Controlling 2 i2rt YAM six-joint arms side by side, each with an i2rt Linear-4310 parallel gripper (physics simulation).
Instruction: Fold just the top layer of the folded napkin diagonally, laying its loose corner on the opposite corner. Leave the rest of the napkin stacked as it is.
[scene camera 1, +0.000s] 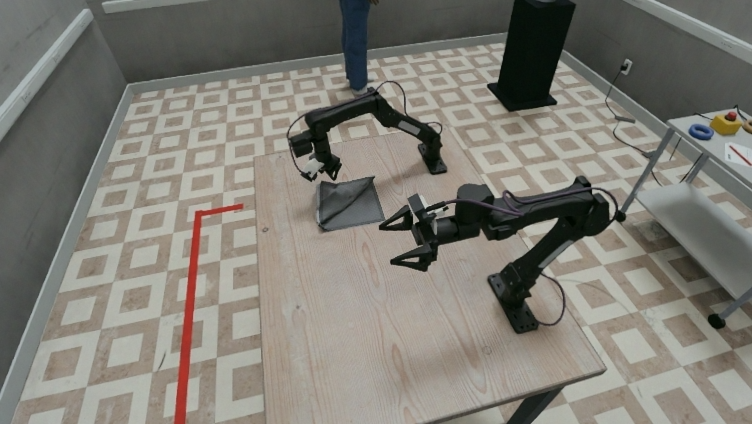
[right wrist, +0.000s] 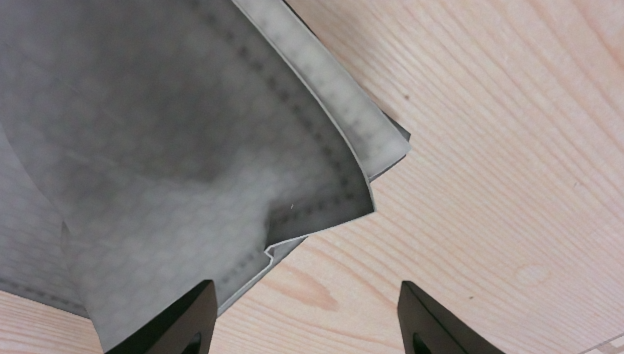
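Note:
The grey napkin (scene camera 1: 367, 209) (right wrist: 31, 235) lies on the table with its top layer (scene camera 1: 337, 195) (right wrist: 200, 125) folded along a diagonal. In the right wrist view the flap's corner lies near the corner of the layers below, a little apart from it, and a pale strip of lower cloth shows beside the flap. A small crease shows on the flap's lower edge. My right gripper (scene camera 1: 322, 176) (right wrist: 307, 293) is partly open and empty, above the table by that corner. My left gripper (scene camera 1: 386, 244) is wide open and empty, at the right of the napkin and apart from it.
The wooden table (scene camera 1: 337, 326) (right wrist: 500, 200) carries both arms. A grey cart (scene camera 1: 679, 210) with a blue ring (scene camera 1: 700, 131) and a yellow box (scene camera 1: 725, 123) stands at the right. A black pedestal (scene camera 1: 534, 52) and a person (scene camera 1: 355, 44) are behind the table.

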